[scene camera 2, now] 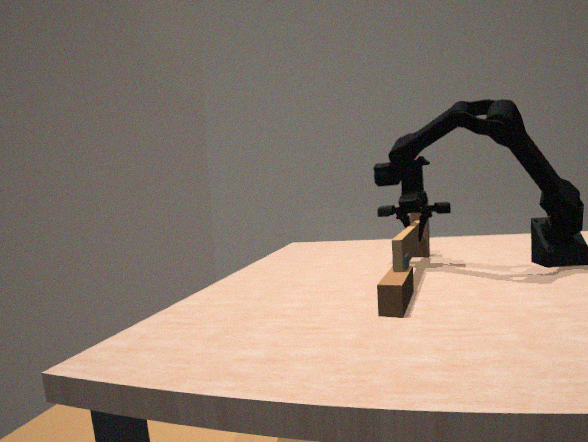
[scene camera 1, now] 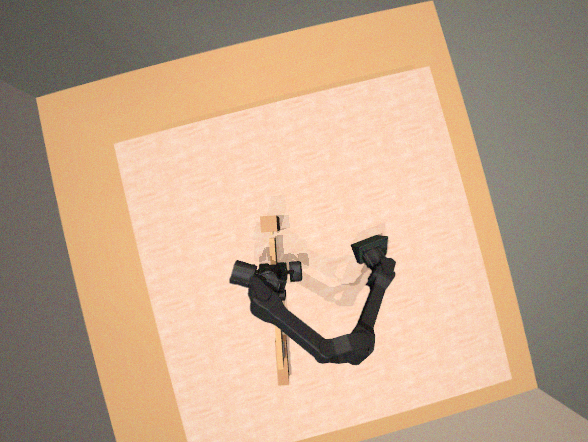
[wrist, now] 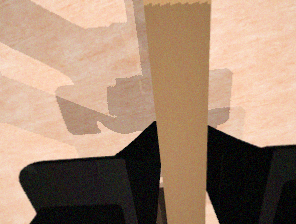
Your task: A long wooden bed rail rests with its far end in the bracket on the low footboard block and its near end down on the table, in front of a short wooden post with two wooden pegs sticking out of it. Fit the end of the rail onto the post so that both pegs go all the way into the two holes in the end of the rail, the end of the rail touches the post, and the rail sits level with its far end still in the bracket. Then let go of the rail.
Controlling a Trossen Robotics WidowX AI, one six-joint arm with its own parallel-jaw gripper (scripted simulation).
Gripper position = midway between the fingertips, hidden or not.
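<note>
My gripper [scene camera 2: 415,241] is visible to me, and the wrist view has the gripper [wrist: 173,125] too. There is also a rail [scene camera 2: 407,242], and I can find that same rail [wrist: 179,45] from the wrist.
</note>
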